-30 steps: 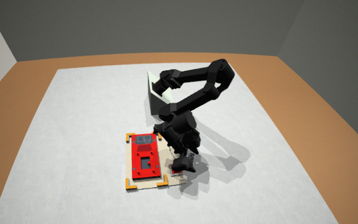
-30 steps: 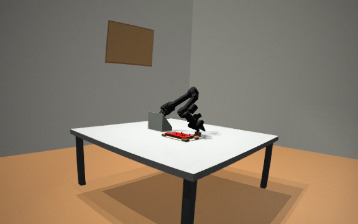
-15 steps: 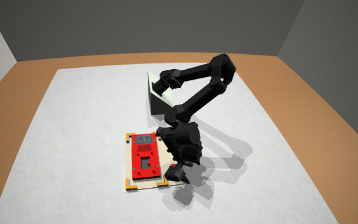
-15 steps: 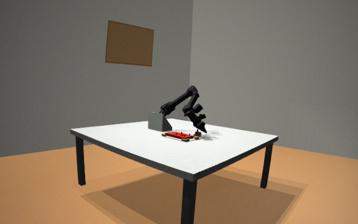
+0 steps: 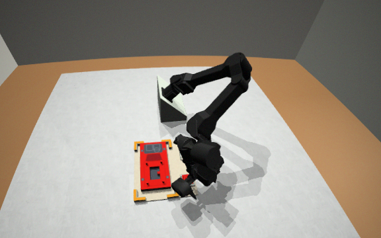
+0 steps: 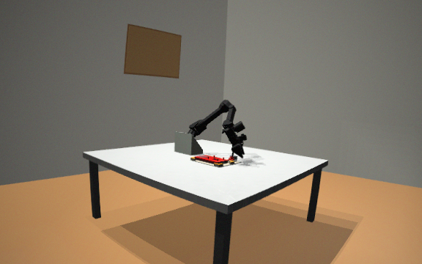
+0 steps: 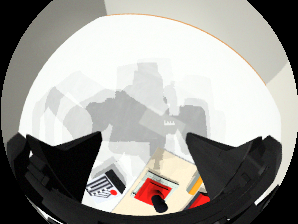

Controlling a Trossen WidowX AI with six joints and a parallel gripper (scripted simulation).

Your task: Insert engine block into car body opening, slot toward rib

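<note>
My gripper tip is now 9 cm past the grey engine block, 3 cm above it and 2 cm to the right of it.
</note>
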